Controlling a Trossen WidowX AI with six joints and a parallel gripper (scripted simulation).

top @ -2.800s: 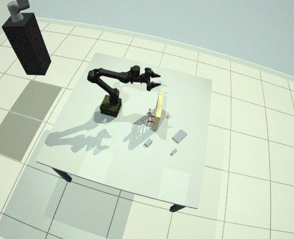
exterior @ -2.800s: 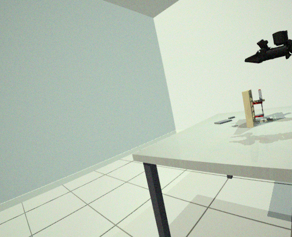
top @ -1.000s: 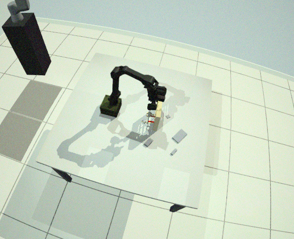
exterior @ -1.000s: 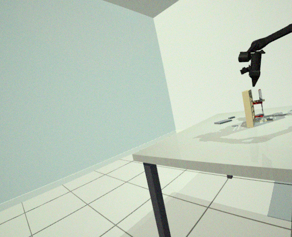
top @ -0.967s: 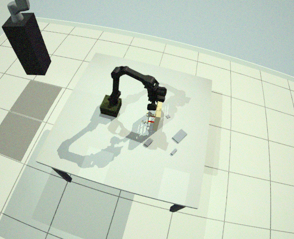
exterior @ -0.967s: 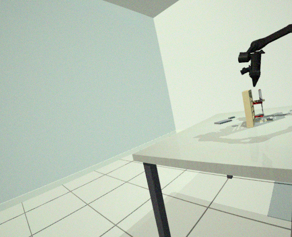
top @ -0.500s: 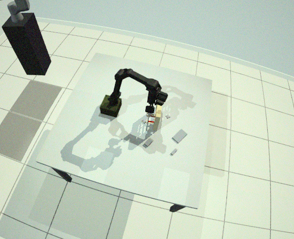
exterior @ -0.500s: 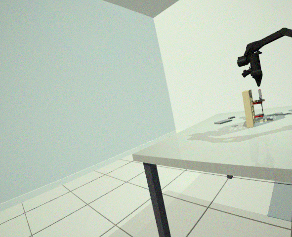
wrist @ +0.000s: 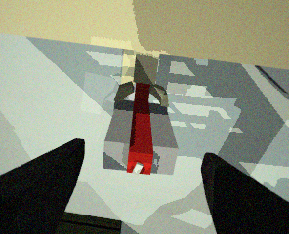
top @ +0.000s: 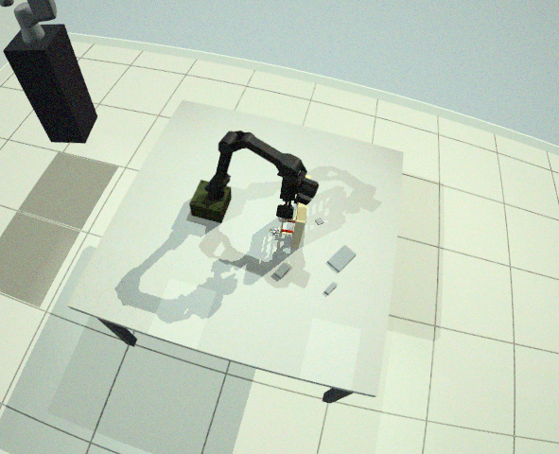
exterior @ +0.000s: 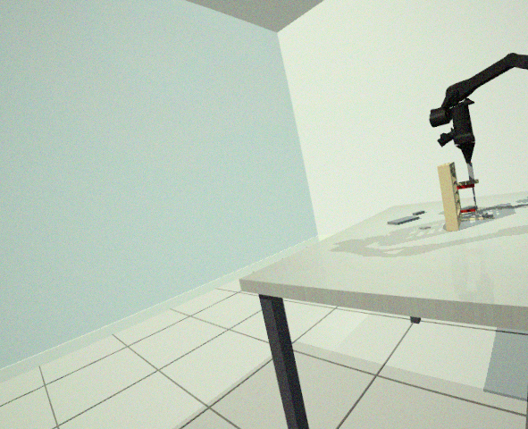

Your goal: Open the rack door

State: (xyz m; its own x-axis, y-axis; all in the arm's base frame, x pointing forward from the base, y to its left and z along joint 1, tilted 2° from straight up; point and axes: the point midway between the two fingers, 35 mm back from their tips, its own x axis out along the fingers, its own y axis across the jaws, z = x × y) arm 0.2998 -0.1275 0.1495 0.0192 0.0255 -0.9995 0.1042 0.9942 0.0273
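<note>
My gripper tip is 70 mm above the upright handle and 10 mm past it.
</note>
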